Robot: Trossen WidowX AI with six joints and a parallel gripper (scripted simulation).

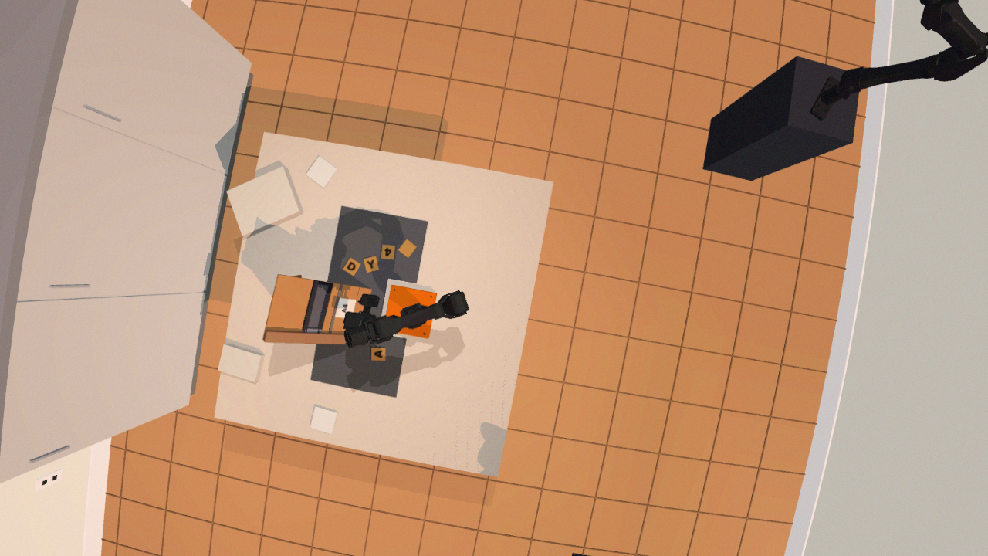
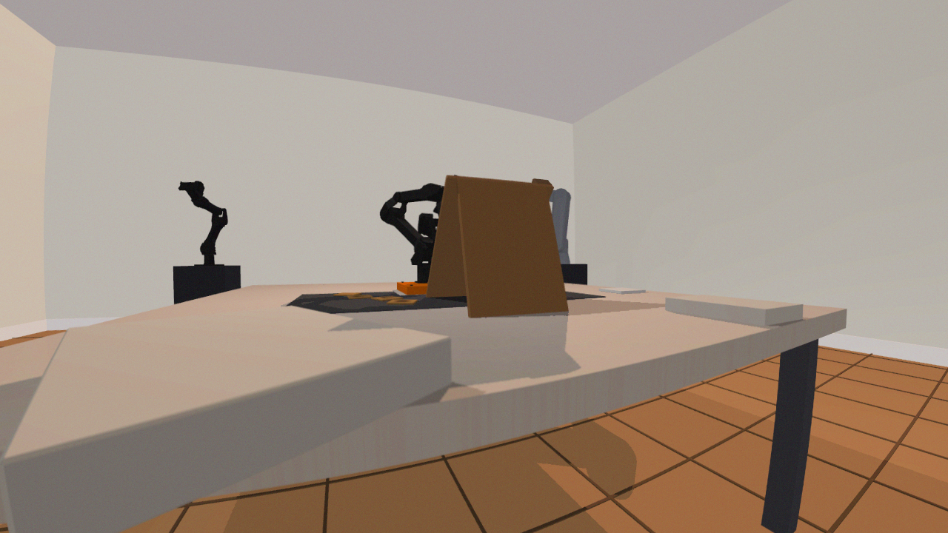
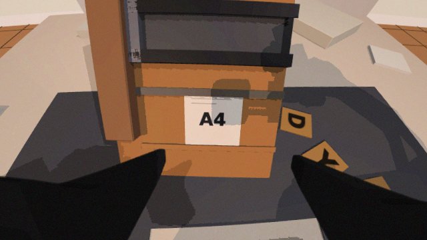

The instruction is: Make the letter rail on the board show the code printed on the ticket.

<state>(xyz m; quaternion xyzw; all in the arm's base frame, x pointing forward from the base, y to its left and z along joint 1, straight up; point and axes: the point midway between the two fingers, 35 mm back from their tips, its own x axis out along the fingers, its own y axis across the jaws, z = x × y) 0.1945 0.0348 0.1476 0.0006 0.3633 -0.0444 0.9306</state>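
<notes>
My gripper tip is 8 cm short of the white ticket, 1 cm to the right of it and 8 cm above it. Round my gripper tip: tile marked d 11 cm ahead, 16 cm to the right, 15 cm below; then tile marked y 3 cm ahead, 19 cm to the right, 15 cm below; then blank tile 11 cm behind, 28 cm to the right, 15 cm below.
</notes>
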